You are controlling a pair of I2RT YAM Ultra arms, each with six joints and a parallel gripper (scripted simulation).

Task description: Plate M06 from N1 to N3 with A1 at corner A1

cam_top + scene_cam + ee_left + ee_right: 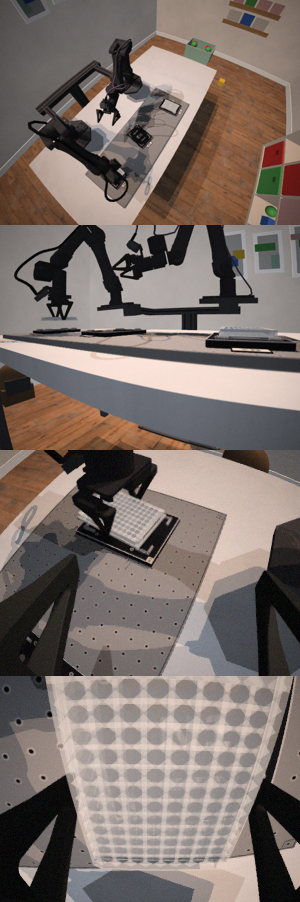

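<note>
The N3 nest lies 20 mm behind my right hand, 300 mm to the left of it and 50 mm below it. The rest, counted from my right hand: plate (30 mm ahead, 660 mm to the left, 40 mm below).
</note>
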